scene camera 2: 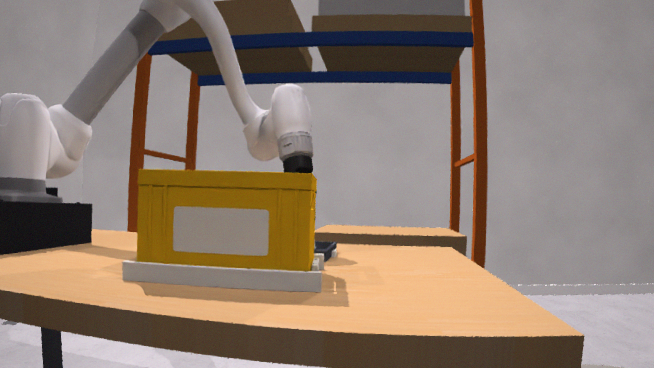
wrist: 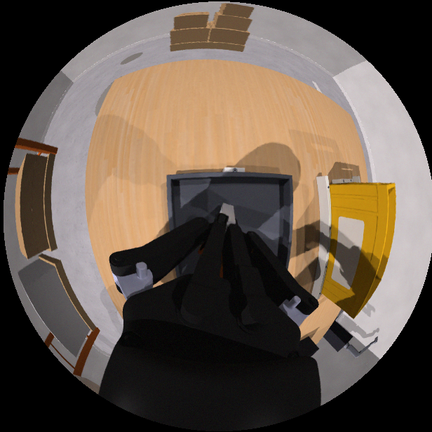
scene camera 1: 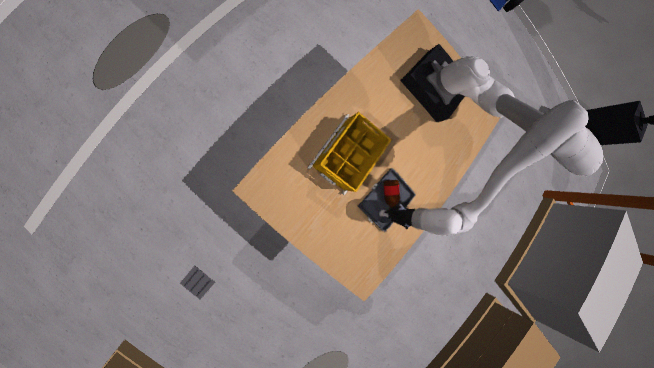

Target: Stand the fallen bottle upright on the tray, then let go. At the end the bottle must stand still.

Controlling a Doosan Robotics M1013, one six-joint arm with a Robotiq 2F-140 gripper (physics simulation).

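Pixels of known places: gripper, fingertip midpoint: point(scene camera 1: 381, 212); arm's base, link origin: point(scene camera 2: 13, 201) point(scene camera 1: 445, 82).
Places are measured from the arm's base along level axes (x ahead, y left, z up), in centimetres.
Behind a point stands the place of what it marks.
The brown bottle with a red label point(scene camera 1: 392, 192) @(x 61.8, y 21.2, z -2.8 cm) lies on its side in the dark tray point(scene camera 1: 372, 202) @(x 70.6, y 20.2, z -9.8 cm) point(scene camera 2: 326, 248) @(x 73.3, y 34.6, z -9.5 cm) point(wrist: 250, 190). In the wrist view the fingers cover nearly all of the bottle, and small reddish-brown bits point(wrist: 221, 265) show between them. My gripper point(scene camera 1: 384, 213) @(x 70.7, y 27.0, z -9.1 cm) point(wrist: 225, 212) is shut with nothing between its fingertips. The tips are together low over the tray, beside the bottle's neck end in scene camera 1. Whether the fingers touch the bottle is not clear. In scene camera 2 the yellow crate hides the fingers and the bottle.
The yellow divided crate point(scene camera 1: 374, 128) @(x 52.9, y -8.1, z 6.1 cm) point(scene camera 2: 295, 225) @(x 78.8, y -12.8, z -0.6 cm) point(wrist: 372, 240) stands close beside the tray on the wooden table point(scene camera 1: 325, 240) @(x 99.2, y 17.7, z -10.3 cm) point(scene camera 2: 425, 300) @(x 98.1, y -13.8, z -10.3 cm) point(wrist: 210, 100). The arm's black base point(scene camera 1: 417, 82) @(x 15.4, y -9.9, z 0.4 cm) point(scene camera 2: 45, 225) @(x 14.8, y -2.1, z -4.9 cm) is at the table's other end. A shelf rack point(scene camera 2: 479, 125) stands behind.
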